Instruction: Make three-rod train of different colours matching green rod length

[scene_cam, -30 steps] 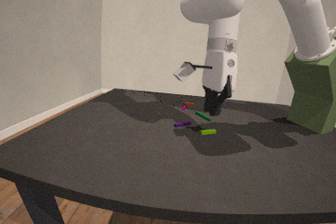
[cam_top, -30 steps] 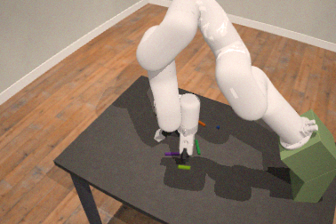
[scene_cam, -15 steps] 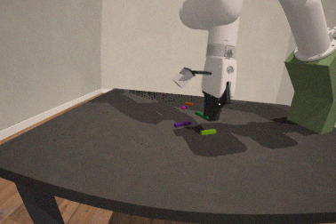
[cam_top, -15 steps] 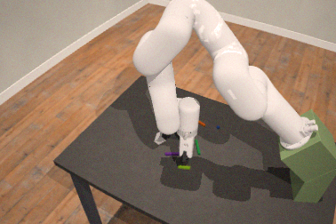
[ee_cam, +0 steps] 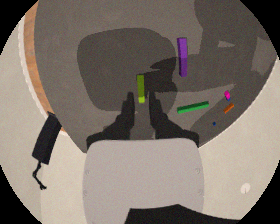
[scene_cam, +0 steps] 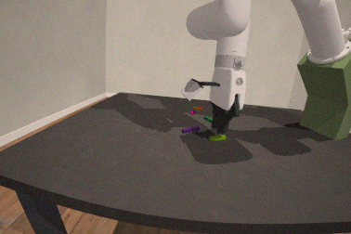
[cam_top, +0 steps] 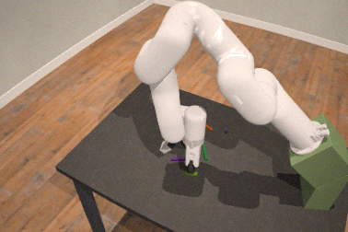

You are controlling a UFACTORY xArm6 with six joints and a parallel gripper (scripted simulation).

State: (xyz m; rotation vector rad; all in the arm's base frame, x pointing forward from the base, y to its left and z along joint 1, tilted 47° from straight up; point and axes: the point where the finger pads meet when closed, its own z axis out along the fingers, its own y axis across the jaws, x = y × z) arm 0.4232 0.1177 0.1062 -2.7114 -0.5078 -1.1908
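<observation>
The lime rod lies 4 cm below my hand. The rest, counted from my hand: purple rod (8 cm ahead, 3 cm to the right, 4 cm below); then green rod (2 cm ahead, 12 cm to the right, 4 cm below); then magenta rod (10 cm ahead, 19 cm to the right, 4 cm below).
</observation>
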